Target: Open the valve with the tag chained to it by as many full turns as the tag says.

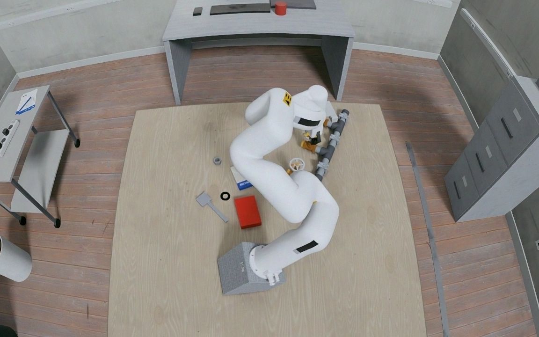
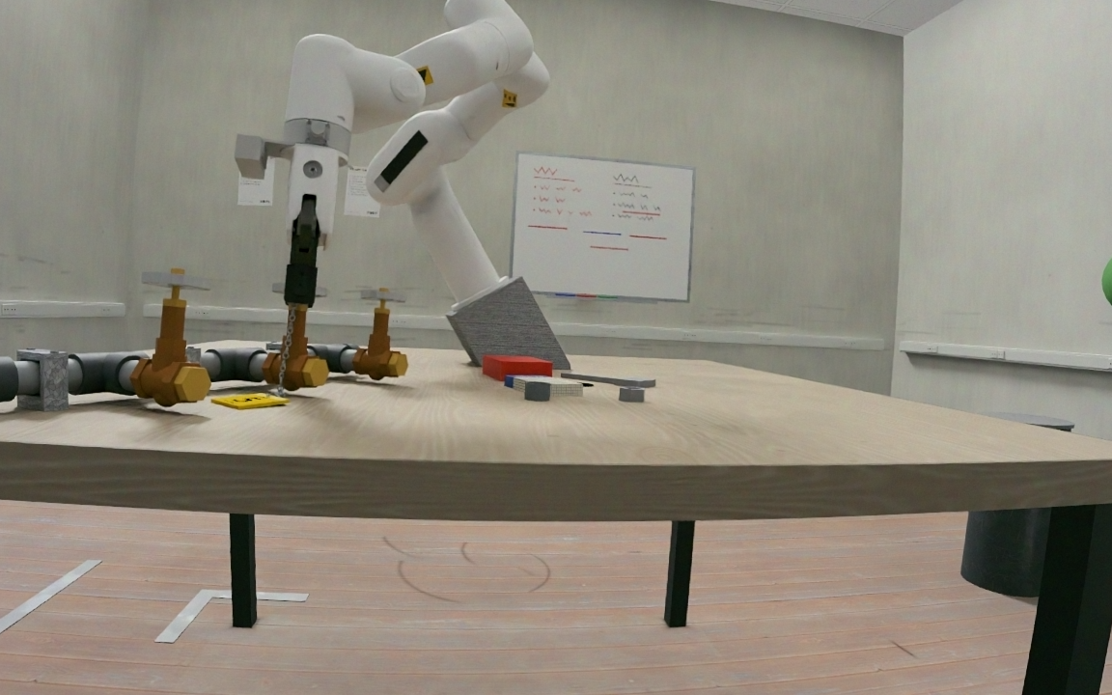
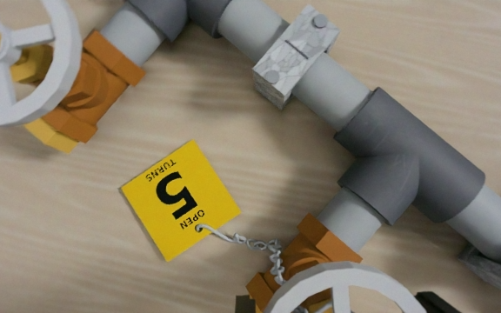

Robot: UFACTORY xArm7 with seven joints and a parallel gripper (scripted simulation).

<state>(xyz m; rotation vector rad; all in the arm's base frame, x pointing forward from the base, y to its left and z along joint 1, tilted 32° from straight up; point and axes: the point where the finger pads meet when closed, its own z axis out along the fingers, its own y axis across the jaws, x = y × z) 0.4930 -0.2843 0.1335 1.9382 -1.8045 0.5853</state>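
My gripper is now 110 mm above the yellow tag, 80 mm short of it and 30 mm to the left of it. Round my hand: blue-and-white box: 310 mm to the left, 110 mm below, 70 mm behind; red block: 320 mm to the left, 240 mm behind, 100 mm below; grey nut: 390 mm to the left, 110 mm below, 30 mm ahead.
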